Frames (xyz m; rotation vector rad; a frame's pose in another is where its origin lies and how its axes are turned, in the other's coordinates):
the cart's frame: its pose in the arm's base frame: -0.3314 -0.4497 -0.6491 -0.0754 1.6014 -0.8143
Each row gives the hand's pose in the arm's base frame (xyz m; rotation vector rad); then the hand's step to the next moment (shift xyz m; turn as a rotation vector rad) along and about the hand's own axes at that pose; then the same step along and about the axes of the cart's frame.
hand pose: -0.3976 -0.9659 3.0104 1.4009 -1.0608 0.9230
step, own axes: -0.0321 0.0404 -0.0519 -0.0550 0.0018 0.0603
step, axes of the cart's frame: -0.0051 0.0297 -0.0667 0.0795 -0.0175 0.0055
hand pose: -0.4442 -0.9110 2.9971 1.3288 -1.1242 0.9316
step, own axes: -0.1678 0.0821 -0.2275 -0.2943 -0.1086 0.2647
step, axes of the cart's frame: 0.0060 0.2108 -0.2053 0.3948 0.0042 0.1121
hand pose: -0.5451 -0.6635 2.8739 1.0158 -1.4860 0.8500
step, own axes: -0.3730 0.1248 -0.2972 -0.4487 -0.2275 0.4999
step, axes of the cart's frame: 0.0873 0.4553 -0.1677 0.6647 -0.0601 0.2400
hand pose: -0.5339 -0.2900 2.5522 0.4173 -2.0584 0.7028
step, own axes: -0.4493 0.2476 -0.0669 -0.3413 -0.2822 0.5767
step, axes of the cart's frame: 0.2056 0.4745 0.0152 0.6654 -0.2006 0.2139
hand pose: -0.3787 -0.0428 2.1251 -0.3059 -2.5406 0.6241
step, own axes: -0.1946 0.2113 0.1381 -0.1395 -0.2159 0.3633
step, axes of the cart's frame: 0.1858 0.2515 0.0621 0.3962 -0.1863 0.0797
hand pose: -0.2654 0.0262 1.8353 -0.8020 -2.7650 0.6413
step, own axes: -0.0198 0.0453 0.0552 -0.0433 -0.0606 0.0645
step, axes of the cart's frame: 0.0531 0.0494 0.0152 0.0748 -0.0561 0.0312
